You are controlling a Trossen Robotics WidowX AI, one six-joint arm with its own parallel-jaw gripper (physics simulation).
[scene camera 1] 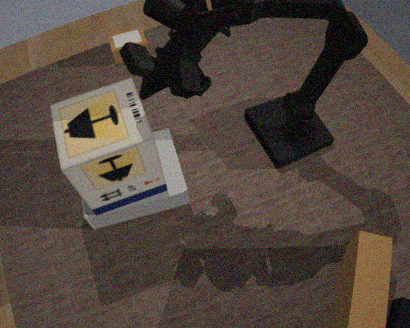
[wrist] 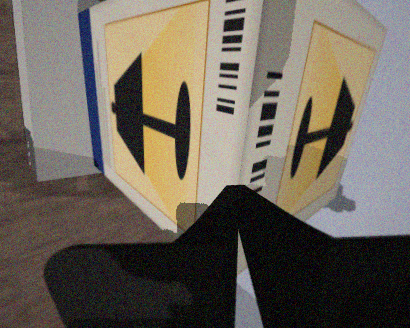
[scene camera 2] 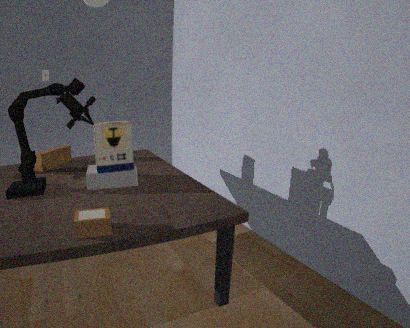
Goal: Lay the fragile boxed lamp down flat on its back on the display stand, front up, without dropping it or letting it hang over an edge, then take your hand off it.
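Frame: origin at the arm's base, x ahead, y left, z up, level; millimetres.
Where they show: gripper, fingertip midpoint: (scene camera 1: 141,98) (wrist: 235,194) (scene camera 2: 93,124); arm's base at its link origin: (scene camera 1: 294,134) (scene camera 2: 29,181).
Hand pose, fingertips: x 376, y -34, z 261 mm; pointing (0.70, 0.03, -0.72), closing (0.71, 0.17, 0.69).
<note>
Each offset is from my fingertips to the top centre of the thing. Level surfaces: height alone.
The boxed lamp (scene camera 1: 107,147) (scene camera 2: 113,145) (wrist: 155,115) is a large whitish box with yellow lamp pictures, barcodes and a blue band. It stands on the display stand (scene camera 1: 172,170) (scene camera 2: 112,181) (wrist: 52,75), with its blue band at the bottom. One lamp picture faces up; the one on the side in scene camera 2 is upside down. Part of the stand shows beside the box. My gripper (scene camera 1: 143,96) (scene camera 2: 93,123) (wrist: 235,194) is shut and empty. Its tips are at the box's upper edge, on the side towards the arm; contact cannot be told.
A small orange box {492 mm right, 20 mm back, 238 mm down} (scene camera 1: 127,39) (scene camera 2: 93,226) with a white top lies near the table's edge. A wooden block {501 mm left, 316 mm back, 188 mm down} (scene camera 1: 372,280) (scene camera 2: 55,157) stands on the dark table {298 mm down} (scene camera 1: 220,175) (scene camera 2: 175,200), beyond the arm's base (scene camera 1: 290,135) (scene camera 2: 26,188) in scene camera 2.
</note>
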